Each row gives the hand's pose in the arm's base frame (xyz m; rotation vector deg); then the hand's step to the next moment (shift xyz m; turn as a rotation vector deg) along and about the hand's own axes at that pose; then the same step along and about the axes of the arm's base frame.
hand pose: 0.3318 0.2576 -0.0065 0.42 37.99 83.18
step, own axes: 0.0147 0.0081 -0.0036 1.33 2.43 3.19
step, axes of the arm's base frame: -0.0092 0.0132 -0.0058 -0.90 2.80 3.03
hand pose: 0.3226 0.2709 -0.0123 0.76 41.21 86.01
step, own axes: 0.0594 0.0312 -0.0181 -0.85 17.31 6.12
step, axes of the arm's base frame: -0.0414 0.0494 -0.0259 -12.72 3.71 12.74
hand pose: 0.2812 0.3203 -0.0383 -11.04 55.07 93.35
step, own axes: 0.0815 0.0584 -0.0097 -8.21 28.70 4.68
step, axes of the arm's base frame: -0.0802 0.0548 -0.0267 -20.95 -2.57 21.62
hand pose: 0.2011 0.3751 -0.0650 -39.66 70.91 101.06
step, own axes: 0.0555 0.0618 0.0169 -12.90 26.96 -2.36
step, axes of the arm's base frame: -0.0804 0.0247 -0.0104 -17.38 -10.41 22.10
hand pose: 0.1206 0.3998 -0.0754 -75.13 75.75 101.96
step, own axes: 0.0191 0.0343 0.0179 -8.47 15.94 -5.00
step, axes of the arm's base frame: -0.0429 0.0022 -0.0039 -8.62 -9.40 13.72
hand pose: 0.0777 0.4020 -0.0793 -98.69 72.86 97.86
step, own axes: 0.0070 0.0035 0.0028 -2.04 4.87 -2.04
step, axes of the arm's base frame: -0.0055 -0.0017 -0.0059 -2.43 -3.46 3.77
